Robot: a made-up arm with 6 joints.
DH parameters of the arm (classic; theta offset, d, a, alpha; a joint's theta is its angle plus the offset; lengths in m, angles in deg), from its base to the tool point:
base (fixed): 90 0.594 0.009 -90
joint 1: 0 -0.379 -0.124 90
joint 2: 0 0.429 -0.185 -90
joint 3: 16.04 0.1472 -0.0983 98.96
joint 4: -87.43 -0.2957 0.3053 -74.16
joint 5: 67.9 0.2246 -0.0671 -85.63
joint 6: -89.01 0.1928 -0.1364 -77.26
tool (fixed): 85.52 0.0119 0 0
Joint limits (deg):
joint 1: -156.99..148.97
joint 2: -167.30..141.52
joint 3: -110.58..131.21
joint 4: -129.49..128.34
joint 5: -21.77..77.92
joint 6: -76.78..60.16
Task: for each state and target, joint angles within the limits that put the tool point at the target. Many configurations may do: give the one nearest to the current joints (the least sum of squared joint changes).
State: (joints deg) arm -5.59 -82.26 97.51 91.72 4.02 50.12
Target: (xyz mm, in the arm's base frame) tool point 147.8 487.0 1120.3
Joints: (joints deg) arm 18.27 -104.58 109.15 103.29 -21.57 52.36
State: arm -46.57 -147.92 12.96 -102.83 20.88 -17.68
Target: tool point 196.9 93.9 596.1
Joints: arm -28.36 -131.46 -36.00 -88.63 -12.03 -38.75
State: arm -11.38 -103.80 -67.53 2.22 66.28 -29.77
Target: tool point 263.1 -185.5 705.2
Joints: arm -41.14 -95.70 -42.77 -24.05 42.18 -30.83
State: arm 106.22 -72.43 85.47 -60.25 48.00 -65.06
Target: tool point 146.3 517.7 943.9
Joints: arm 96.42 -45.56 74.36 -43.09 67.74 -76.78
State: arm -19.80 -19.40 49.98 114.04 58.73 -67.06
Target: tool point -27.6 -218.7 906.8
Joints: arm -13.51 -35.01 40.74 97.22 76.39 -57.65
